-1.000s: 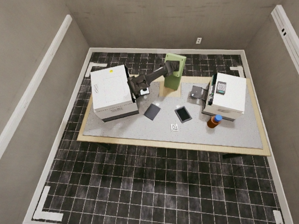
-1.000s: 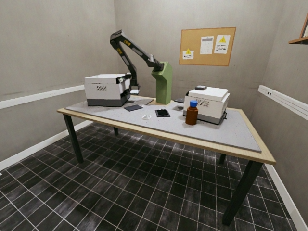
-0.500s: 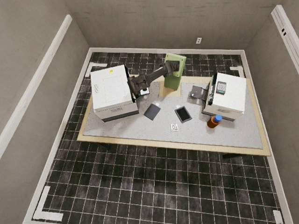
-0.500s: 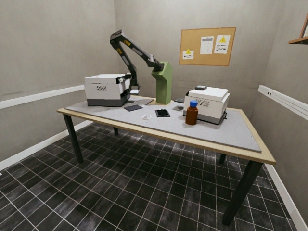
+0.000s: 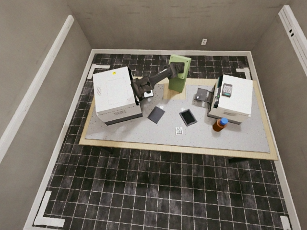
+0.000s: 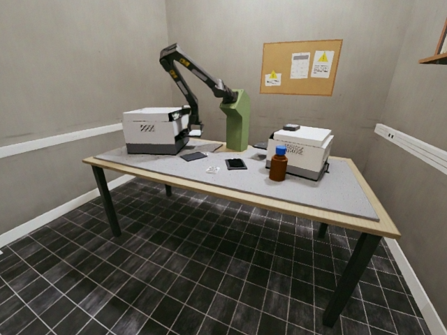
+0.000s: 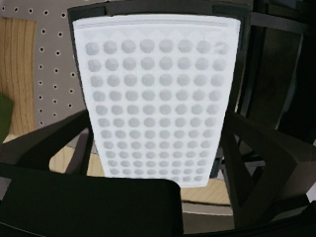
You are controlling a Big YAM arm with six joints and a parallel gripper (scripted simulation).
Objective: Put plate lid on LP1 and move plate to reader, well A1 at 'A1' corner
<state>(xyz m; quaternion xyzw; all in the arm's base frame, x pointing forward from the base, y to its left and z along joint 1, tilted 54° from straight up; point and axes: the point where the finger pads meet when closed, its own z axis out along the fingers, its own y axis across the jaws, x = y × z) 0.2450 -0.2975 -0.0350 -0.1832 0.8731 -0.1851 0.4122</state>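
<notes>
My gripper is now right at the white well plate. The rest, counted from my hand: brown capped bottle: 330 mm ahead, 690 mm to the left, 20 mm below; then dark flat lid: 230 mm ahead, 420 mm to the left, 110 mm below.
</notes>
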